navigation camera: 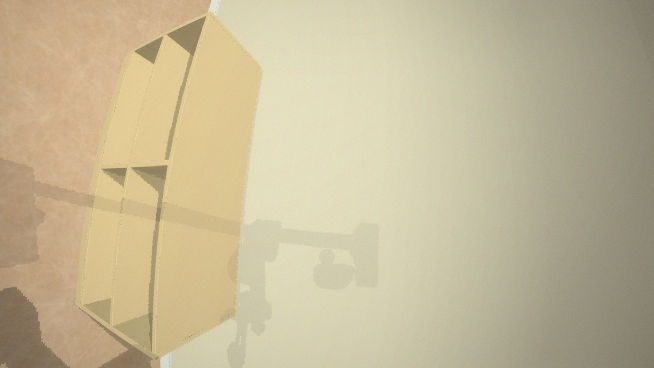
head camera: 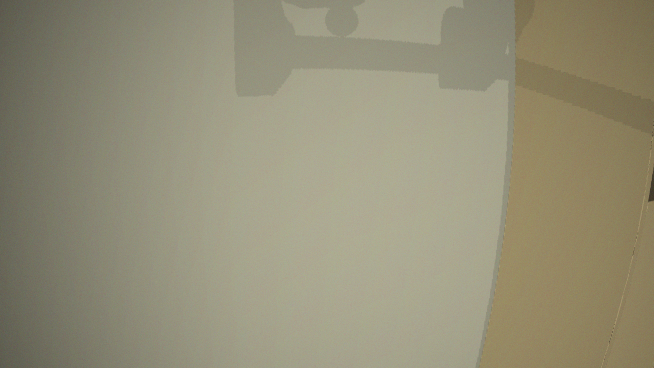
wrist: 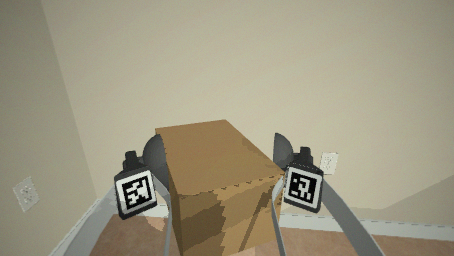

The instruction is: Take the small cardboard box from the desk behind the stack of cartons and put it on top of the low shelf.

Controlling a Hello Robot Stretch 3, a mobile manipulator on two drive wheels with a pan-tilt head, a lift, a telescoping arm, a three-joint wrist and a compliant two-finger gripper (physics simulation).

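Frame: origin at the robot's base, x up, y ahead, z left, level; millimetres.
Seen in the pictures: gripper, between the fingertips: point(wrist: 218, 153).
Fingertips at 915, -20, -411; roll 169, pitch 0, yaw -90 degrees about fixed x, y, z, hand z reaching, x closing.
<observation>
A point is followed by its place in that frame, as x, y, z.
A small cardboard box point(wrist: 225, 165) {930, -24, -372} is between the two fingers of my gripper point(wrist: 218, 153) {915, -20, -411} in the wrist view. The gripper is shut on it, and the box is turned a little askew, with its top and near side showing. The low shelf point(navigation camera: 207, 150) {610, 593, 161} point(head camera: 575, 200) {610, 612, 107} is light wood and stands against the wall. The navigation view shows its bare top board and open compartments; the head view shows part of it at the right edge. The shelf does not show in the wrist view, so its distance from the gripper is hidden. The desk and the stack of cartons do not show.
A beige wall point(head camera: 350, 200) {990, 860, 93} point(navigation camera: 400, 150) {1283, 872, 173} point(wrist: 225, 65) {830, -59, -1232} runs behind the shelf. The robot's shadow falls on the wall and shelf. The wrist view shows two wall outlets, one at right point(wrist: 328, 163) {402, -524, -1160} and one at left point(wrist: 26, 194) {403, 693, -1003}, a room corner, a white baseboard point(wrist: 350, 227) and reddish floor.
</observation>
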